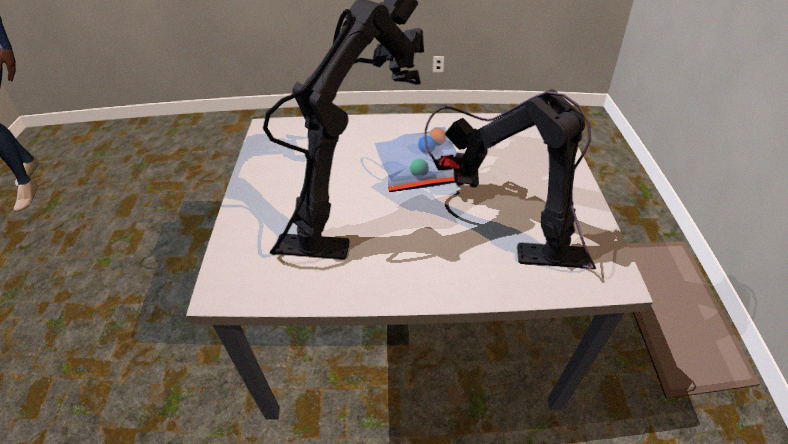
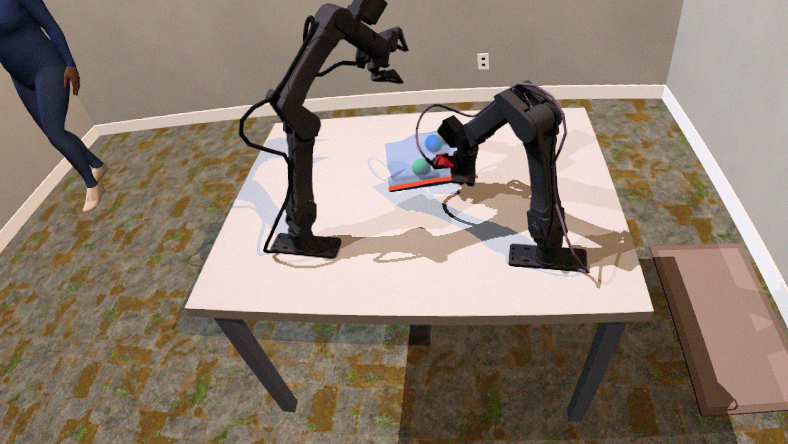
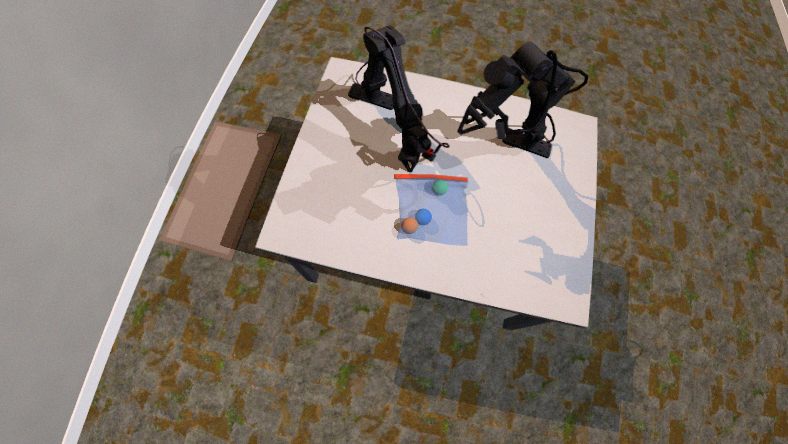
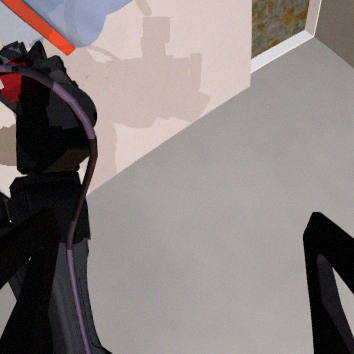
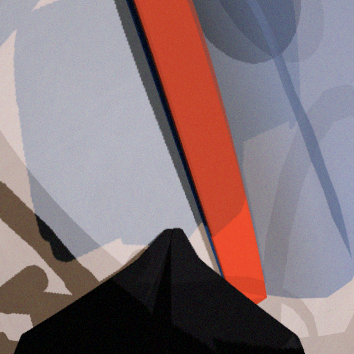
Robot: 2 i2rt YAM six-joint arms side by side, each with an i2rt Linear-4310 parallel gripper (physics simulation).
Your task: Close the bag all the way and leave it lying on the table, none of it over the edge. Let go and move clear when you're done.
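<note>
A translucent blue bag (image 1: 390, 150) (image 2: 398, 156) (image 3: 452, 228) lies on the table, inside its edges, with a red-orange strip (image 1: 421, 184) (image 2: 419, 183) (image 3: 430, 177) (image 4: 42, 27) (image 5: 200, 120) along its near edge. I cannot tell how far the strip is sealed. Green (image 1: 419, 167) (image 3: 439, 186), blue (image 1: 426, 143) (image 3: 423, 216) and orange (image 1: 437, 135) (image 3: 409, 225) balls show at the bag. My right gripper (image 3: 409, 168) (image 5: 173, 241) is shut and empty, by the strip's right end; contact is unclear. My left gripper (image 1: 417, 59) (image 2: 403, 65) (image 4: 179, 224) is open and empty, high above the table.
The white table (image 1: 264, 286) (image 3: 523, 275) carries both arm bases. A brown translucent box (image 1: 694, 319) (image 2: 727, 330) (image 3: 220, 187) is on the floor beyond the table's right side. A person (image 2: 38, 71) stands at the far left.
</note>
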